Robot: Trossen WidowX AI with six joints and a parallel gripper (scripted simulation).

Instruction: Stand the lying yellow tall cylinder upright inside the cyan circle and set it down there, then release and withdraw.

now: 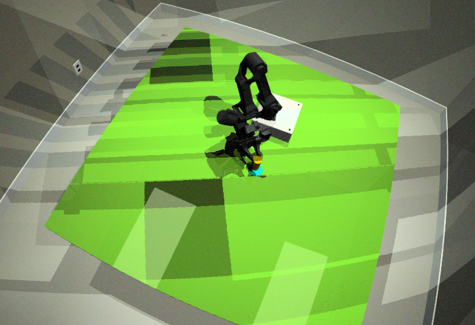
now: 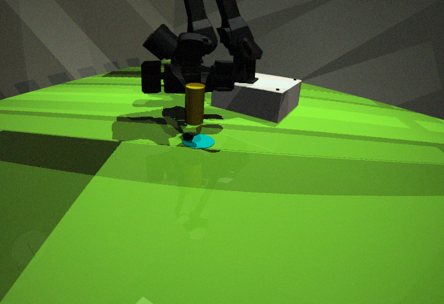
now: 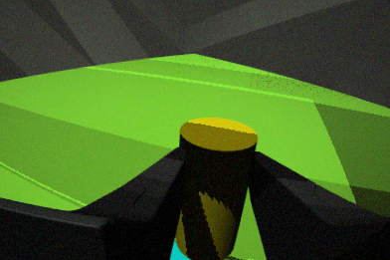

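Now: the cyan circle 10 cm below my gripper tip, 1 cm to the left of it and 1 cm behind it. From my gripper tip the other things lie so: yellow cylinder: 2 cm below.
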